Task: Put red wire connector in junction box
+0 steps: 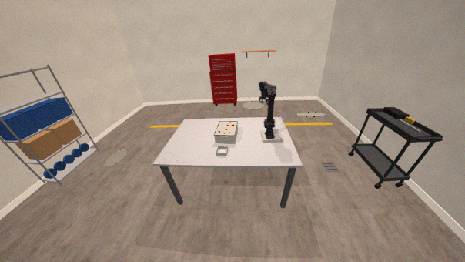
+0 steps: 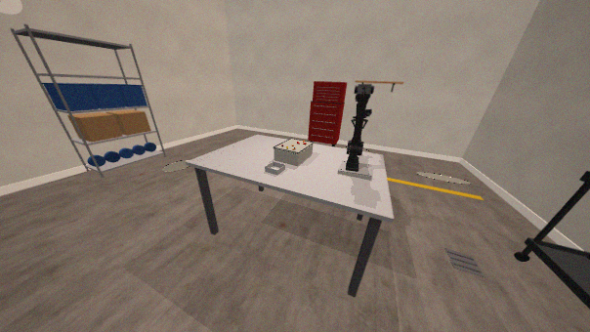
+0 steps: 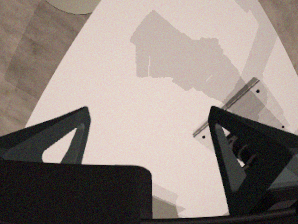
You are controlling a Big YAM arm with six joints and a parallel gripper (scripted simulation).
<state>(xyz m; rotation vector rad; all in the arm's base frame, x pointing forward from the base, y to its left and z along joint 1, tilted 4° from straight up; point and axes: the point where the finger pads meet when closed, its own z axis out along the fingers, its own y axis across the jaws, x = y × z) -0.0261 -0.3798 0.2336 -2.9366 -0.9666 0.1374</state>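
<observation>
My gripper is now 56 cm short of the red wire connector, 38 cm to the right of it and 13 cm above it. Also, from my hand: tool case (48 cm ahead, 31 cm to the left, 16 cm below); then yellow connector (50 cm ahead, 42 cm to the left, 13 cm below).
</observation>
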